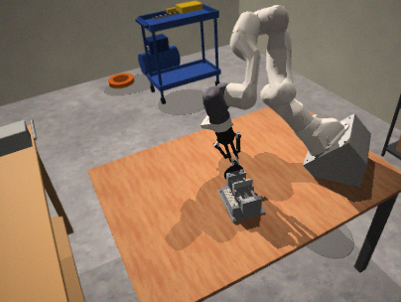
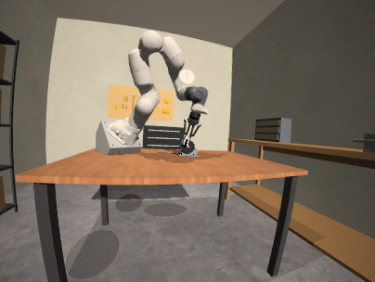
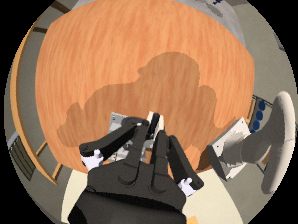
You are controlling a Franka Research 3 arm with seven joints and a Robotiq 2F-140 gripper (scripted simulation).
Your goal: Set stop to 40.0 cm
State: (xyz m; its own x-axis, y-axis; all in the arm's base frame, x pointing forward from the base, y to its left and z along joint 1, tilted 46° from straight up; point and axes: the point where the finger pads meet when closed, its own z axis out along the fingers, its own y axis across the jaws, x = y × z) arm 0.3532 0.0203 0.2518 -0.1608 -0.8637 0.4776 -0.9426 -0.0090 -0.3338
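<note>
My hand is 20 mm to the right of the handwheel and 20 mm above it.
</note>
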